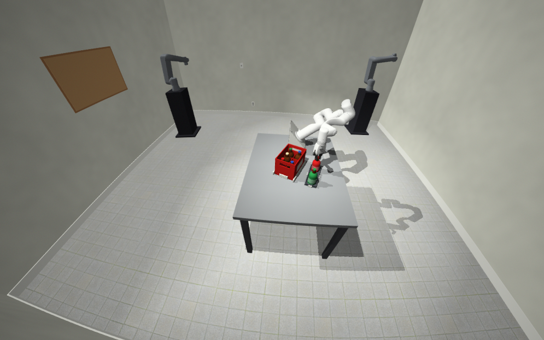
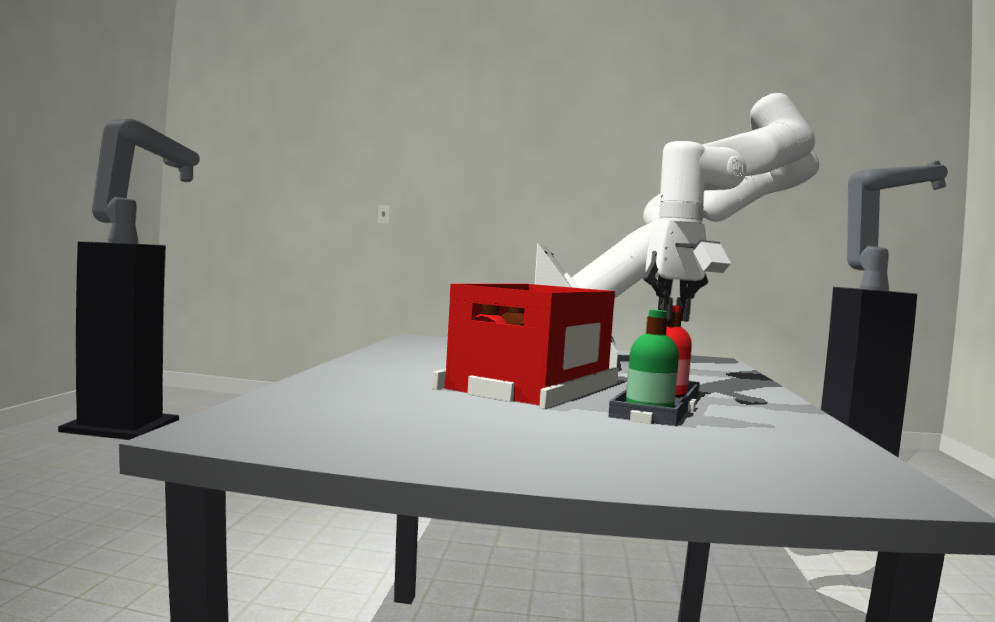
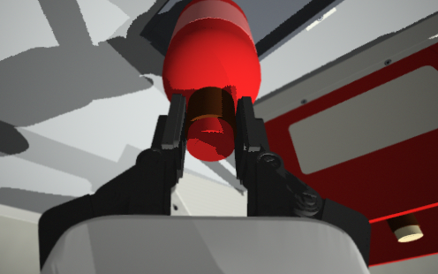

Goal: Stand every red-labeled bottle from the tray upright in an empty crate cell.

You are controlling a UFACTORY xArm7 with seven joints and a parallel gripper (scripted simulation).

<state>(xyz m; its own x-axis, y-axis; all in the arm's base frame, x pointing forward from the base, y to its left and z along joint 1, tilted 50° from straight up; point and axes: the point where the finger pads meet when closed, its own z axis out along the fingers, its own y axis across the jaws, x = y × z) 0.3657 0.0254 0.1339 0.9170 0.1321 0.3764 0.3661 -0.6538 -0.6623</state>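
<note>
The red-labeled bottle lies 70 mm below my hand. Round my hand: dark tray 80 mm ahead, 30 mm to the right, 140 mm below; red crate 30 mm behind, 240 mm to the right, 70 mm below; green bottle 160 mm ahead, 70 mm to the right, 70 mm below.
</note>
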